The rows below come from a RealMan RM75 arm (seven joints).
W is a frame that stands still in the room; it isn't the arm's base.
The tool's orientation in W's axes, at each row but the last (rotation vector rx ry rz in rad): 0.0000 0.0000 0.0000; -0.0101 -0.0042 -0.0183; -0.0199 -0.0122 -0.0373; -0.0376 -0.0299 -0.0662; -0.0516 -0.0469 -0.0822; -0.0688 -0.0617 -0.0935; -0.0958 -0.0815 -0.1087; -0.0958 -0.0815 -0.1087
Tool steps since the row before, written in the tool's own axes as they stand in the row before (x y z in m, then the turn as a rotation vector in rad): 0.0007 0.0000 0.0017 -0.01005 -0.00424 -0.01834; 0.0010 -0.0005 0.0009 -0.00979 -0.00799 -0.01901; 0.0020 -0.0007 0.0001 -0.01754 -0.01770 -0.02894; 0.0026 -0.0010 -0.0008 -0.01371 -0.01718 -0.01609; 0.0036 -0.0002 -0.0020 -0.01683 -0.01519 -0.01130; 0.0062 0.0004 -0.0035 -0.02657 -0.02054 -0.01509; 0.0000 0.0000 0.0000 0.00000 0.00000 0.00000; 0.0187 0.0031 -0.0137 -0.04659 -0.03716 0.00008
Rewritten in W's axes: 0.0007 0.0000 0.0017 -0.01005 -0.00424 -0.01834; 0.0010 -0.0005 0.0009 -0.00986 -0.00800 -0.01897; 0.0020 -0.0008 0.0001 -0.01785 -0.01761 -0.02880; 0.0025 -0.0012 -0.0007 -0.01436 -0.01685 -0.01587; 0.0037 -0.0006 -0.0018 -0.01751 -0.01436 -0.01134; 0.0064 -0.0004 -0.0031 -0.02748 -0.01906 -0.01540; 0.0000 0.0000 0.0000 0.00000 0.00000 0.00000; 0.0199 -0.0002 -0.0123 -0.05033 -0.03190 -0.00056
